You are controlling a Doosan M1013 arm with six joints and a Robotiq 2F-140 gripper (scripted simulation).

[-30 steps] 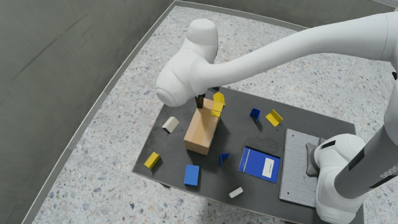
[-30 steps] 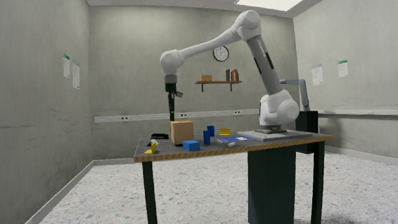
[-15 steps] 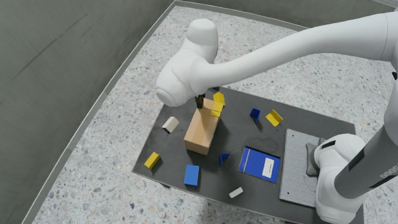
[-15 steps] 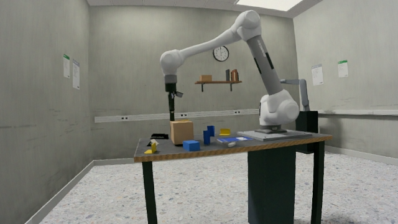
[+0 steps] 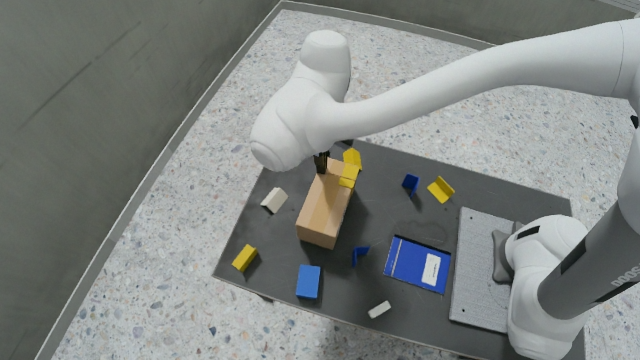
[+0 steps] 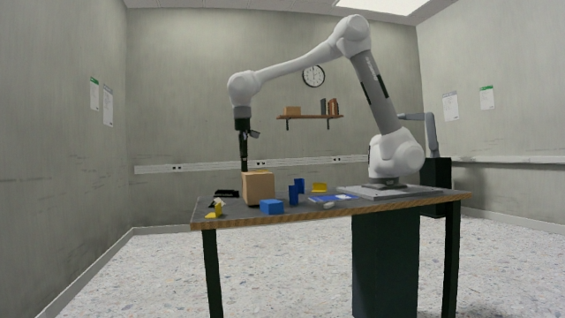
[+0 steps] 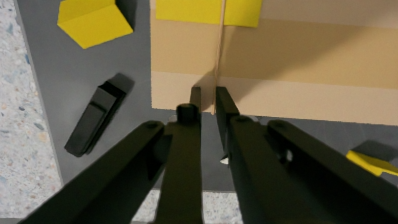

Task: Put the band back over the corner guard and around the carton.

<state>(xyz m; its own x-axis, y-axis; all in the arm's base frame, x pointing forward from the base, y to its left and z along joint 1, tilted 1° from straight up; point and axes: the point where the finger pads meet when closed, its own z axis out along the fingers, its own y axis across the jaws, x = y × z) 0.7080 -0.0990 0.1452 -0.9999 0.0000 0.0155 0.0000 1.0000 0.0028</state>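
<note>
Right now the brown carton is 100 mm below my hand, 80 mm to the left of it and 40 mm behind it. Also, from my hand: blue block 320 mm to the left, 150 mm below, 40 mm behind; white block 350 mm to the left, 270 mm behind, 170 mm below.
</note>
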